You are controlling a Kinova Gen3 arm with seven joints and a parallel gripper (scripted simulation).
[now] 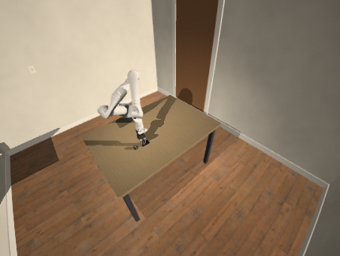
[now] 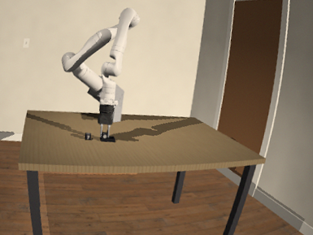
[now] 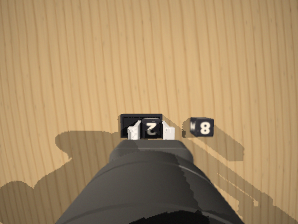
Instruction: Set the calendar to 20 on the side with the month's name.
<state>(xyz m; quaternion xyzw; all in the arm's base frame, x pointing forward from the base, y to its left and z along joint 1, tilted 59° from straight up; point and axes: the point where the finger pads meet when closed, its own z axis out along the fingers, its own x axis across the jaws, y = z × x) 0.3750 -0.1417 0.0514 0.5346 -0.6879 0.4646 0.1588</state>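
Now: the dark tray 3 cm below my hand, 2 cm to the left of it and 1 cm ahead of it. Also, from my hand: dark cube 8 cm to the right, 3 cm behind, 2 cm below.
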